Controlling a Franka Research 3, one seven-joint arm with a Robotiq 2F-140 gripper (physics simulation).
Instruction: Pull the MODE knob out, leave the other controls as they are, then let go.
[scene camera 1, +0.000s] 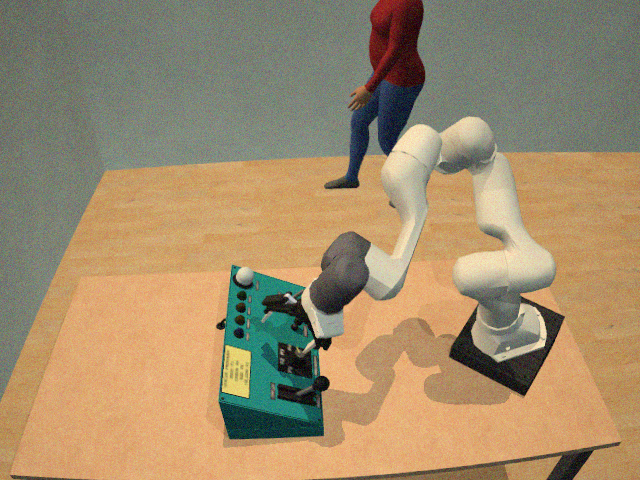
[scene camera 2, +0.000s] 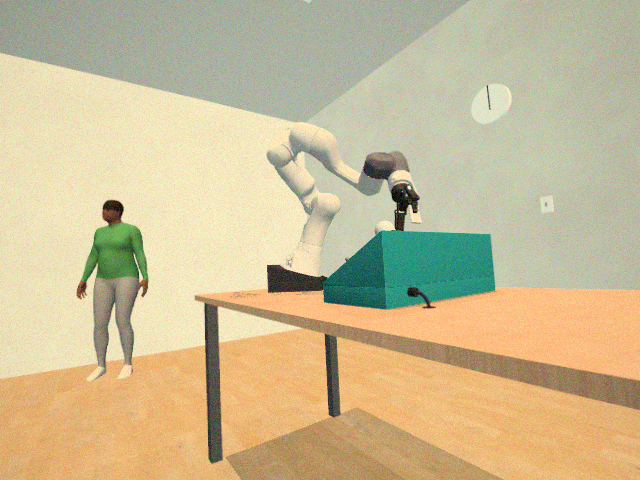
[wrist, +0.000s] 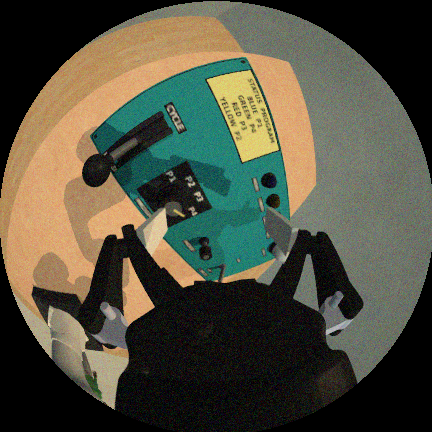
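Observation:
The teal console (scene camera 1: 268, 423) (scene camera 2: 439, 258) (wrist: 192, 97) stands on the table. No MODE label can be read. A small black stacked knob (scene camera 1: 296, 325) (wrist: 205, 251) stands up from its sloped face. Beside it are a rotary dial (wrist: 173, 207) with a yellow pointer on the P1–P4 plate, and the CYCLE lever (scene camera 1: 321, 383) (wrist: 97, 170) with a black ball. My gripper (scene camera 1: 285, 333) (scene camera 2: 407, 223) (wrist: 215, 218) is open and empty above the face. In the wrist view the small knob shows between and below the fingertips, and the left fingertip is close to the dial.
A white dome (scene camera 1: 244, 276) (scene camera 2: 384, 226) and several dark lamps line the console's upper edge. A yellow status card (scene camera 1: 236, 372) (wrist: 243, 116) is beside them. A thin black stalk (scene camera 1: 221, 324) (scene camera 2: 413, 292) stands behind the console. A person in red (scene camera 1: 395, 46) stands beyond the table.

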